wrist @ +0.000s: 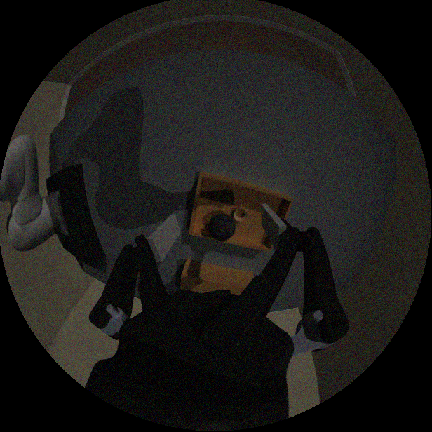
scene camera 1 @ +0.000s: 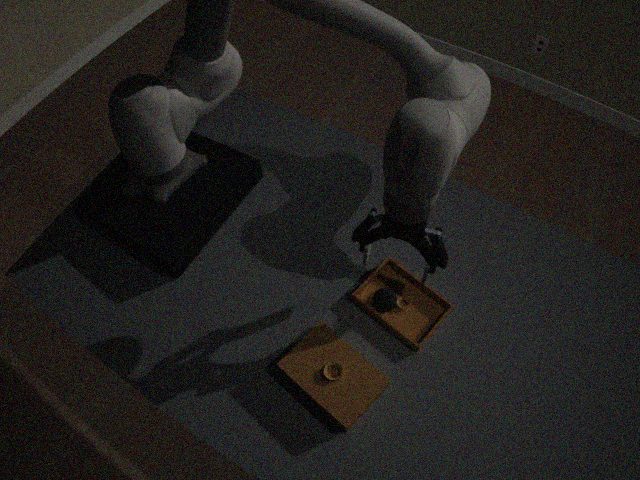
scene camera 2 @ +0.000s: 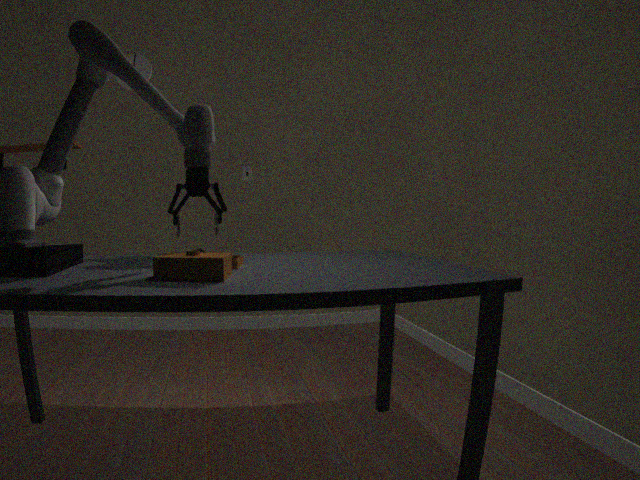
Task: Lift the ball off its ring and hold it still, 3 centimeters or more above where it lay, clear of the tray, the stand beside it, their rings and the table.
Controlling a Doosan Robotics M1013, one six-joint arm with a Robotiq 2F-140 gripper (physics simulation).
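Frame: origin at the arm's base, x ahead, y left, z up, level; metres.
Seen in the pictures: gripper, fingertip midpoint: [scene camera 1: 395, 268] [scene camera 2: 197, 235]; arm's base, origin of the base link: [scene camera 1: 163, 169] [scene camera 2: 14, 247].
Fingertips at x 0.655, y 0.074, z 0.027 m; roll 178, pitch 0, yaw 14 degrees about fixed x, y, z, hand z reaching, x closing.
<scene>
Offsets run from my fingertips to a thing's top centre. "*": to the spot under its first point. Level surfaces: height alone.
The dark ball @(dz -0.038, dx +0.009, dy -0.046 m) [scene camera 1: 384, 300] [wrist: 220, 226] sits inside the orange-brown tray @(dz -0.066, dx +0.044, dy -0.022 m) [scene camera 1: 435, 327] [scene camera 2: 238, 261] [wrist: 245, 186]; what is directly under it is hidden. A small pale ring @(* dz -0.091, dx +0.036, dy -0.022 m) [scene camera 1: 399, 302] [wrist: 245, 215] lies in the tray close beside the ball. The orange-brown stand [scene camera 1: 356, 390] [scene camera 2: 192, 269] [wrist: 227, 280] is beside the tray, with a ring @(* dz -0.026, dx +0.003, dy -0.260 m) [scene camera 1: 325, 372] [scene camera 2: 195, 252] on its top. My gripper [scene camera 1: 395, 265] [scene camera 2: 197, 229] [wrist: 217, 219] is open, pointing down, its fingers above the tray and apart from the ball. In the wrist view the ball shows between the fingertips. The ball does not show in scene camera 2's view.
The grey table @(dz -0.094 m) [scene camera 1: 516, 335] [scene camera 2: 336, 273] [wrist: 225, 110] bears the tray and the stand. The arm's dark base block [scene camera 1: 217, 206] [scene camera 2: 51, 258] [wrist: 87, 220] is at the left. The room is dim, and shadows of the arm fall across the table and into the tray.
</scene>
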